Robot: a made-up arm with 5 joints.
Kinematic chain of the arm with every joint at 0, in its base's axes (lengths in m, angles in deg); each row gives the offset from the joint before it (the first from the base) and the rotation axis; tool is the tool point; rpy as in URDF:
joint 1: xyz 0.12 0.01 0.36 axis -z
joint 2: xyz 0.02 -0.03 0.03 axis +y
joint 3: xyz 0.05 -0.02 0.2 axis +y
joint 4: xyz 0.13 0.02 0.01 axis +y
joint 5: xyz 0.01 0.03 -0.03 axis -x
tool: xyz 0.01 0.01 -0.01 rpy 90 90 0
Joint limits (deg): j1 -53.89..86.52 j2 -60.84..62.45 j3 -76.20..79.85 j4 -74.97..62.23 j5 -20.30..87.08
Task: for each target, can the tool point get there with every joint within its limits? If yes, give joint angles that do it. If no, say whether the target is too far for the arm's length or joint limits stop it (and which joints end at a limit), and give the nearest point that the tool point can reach.
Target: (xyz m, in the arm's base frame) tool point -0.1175 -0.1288 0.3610
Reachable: no: joint limits stop it (at a limit: joint 1, joint 5) | nearest point 0.1181 -0.1145 0.3610 | short by 0.236 m
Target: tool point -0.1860 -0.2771 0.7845
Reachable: no: too far | nearest point -0.0731 -0.1712 0.6489 | short by 0.206 m
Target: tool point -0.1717 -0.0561 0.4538
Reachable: no: joint limits stop it (at a limit: joint 2, joint 3, joint 4, joint 5) | nearest point -0.1419 -0.0493 0.6322 | short by 0.181 m
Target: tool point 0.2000 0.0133 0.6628
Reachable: yes | joints 4.40 -40.42 11.59 -56.61 3.43
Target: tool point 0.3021 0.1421 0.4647
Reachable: yes | joints -36.39 8.28 28.99 -33.59 51.92
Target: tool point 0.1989 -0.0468 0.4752
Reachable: yes | joints 38.51 -3.75 57.81 38.22 25.77
